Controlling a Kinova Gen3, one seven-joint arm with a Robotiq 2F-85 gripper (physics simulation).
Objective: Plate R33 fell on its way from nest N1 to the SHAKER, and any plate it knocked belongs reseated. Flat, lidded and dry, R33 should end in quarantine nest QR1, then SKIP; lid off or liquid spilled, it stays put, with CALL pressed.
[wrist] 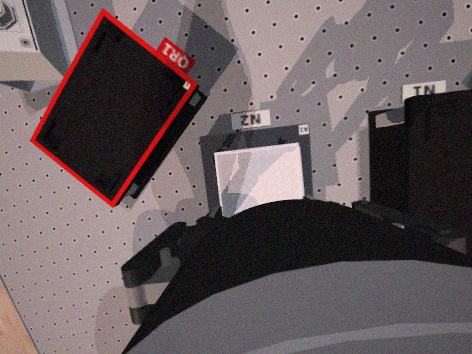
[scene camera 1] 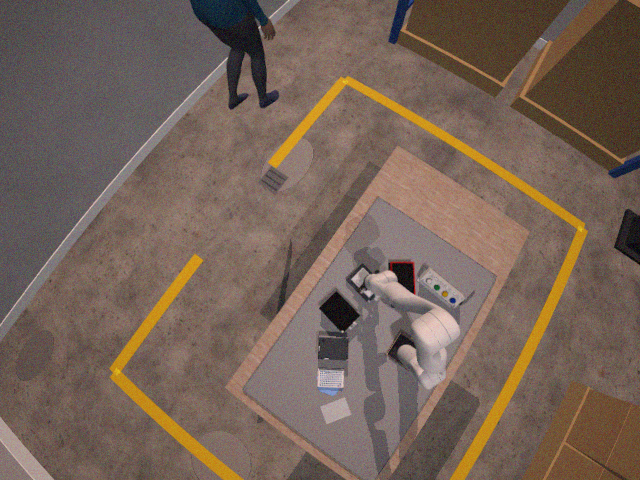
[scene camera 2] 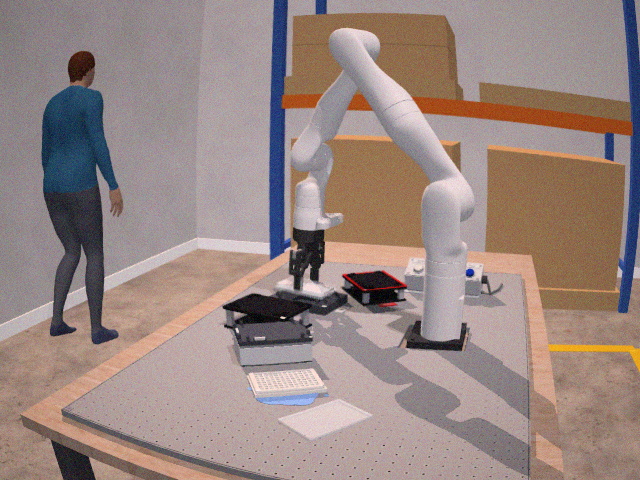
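R33 lies flat with its wells uncovered, on a blue liquid patch. A clear lid lies apart from it on the table. My gripper points down over N2, shut on a white plate there. The fingertips are hidden in the wrist view; I cannot tell whether this plate sits fully down. QR1, red-rimmed, holds no plate.
N1, black and raised, stands between N2 and the grey SHAKER. A button box stands beyond QR1. A person stands on the floor outside the yellow line.
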